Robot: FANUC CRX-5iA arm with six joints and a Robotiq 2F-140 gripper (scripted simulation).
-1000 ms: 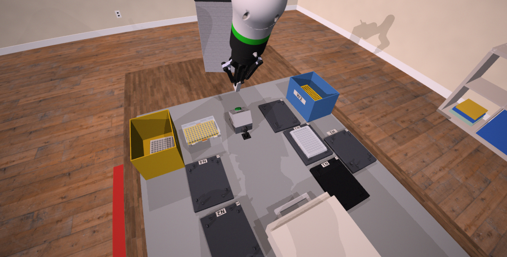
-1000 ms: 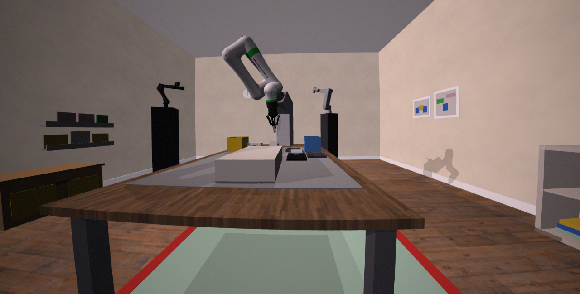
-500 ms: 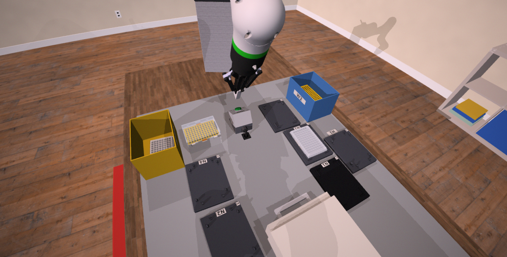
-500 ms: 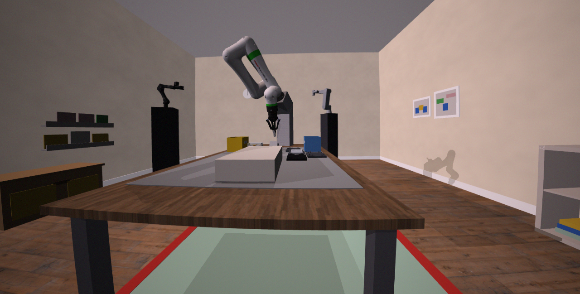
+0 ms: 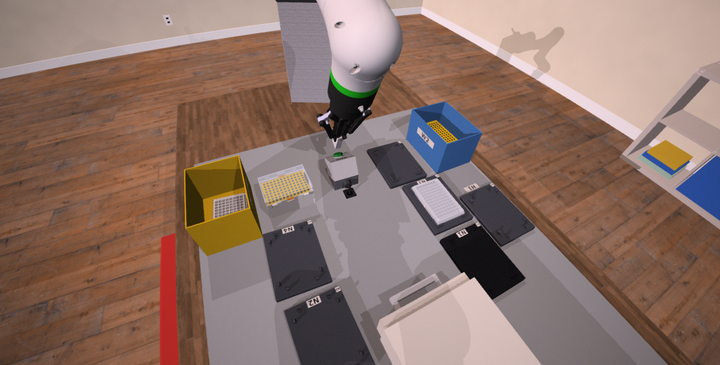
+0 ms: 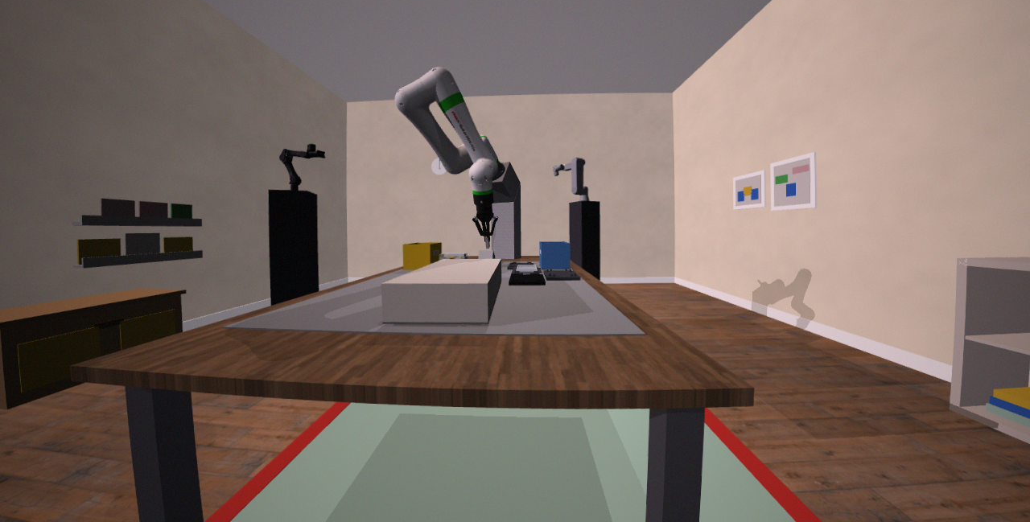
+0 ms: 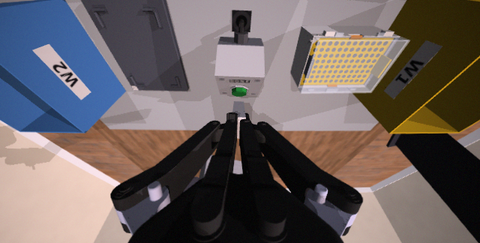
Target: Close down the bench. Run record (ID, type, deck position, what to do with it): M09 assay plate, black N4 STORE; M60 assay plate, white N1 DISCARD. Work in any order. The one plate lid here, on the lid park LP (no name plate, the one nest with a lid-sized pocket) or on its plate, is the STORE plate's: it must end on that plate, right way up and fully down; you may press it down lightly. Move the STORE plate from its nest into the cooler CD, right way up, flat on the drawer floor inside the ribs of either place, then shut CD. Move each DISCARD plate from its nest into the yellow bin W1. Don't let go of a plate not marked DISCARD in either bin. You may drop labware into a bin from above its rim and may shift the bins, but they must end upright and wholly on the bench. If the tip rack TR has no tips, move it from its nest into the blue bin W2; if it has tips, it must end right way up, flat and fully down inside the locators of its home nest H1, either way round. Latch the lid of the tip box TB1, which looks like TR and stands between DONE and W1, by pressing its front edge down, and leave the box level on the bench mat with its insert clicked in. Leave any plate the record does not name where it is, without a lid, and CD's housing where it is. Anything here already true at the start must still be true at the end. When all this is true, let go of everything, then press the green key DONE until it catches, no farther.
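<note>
The green key DONE is 6 cm below my hand. From my hand the other things lie so: yellow tip rack TR (15 cm ahead, 28 cm to the left, 8 cm below); nest N4 (12 cm ahead, 26 cm to the right, 12 cm below); lid park (11 cm ahead, 14 cm to the left, 12 cm below).
</note>
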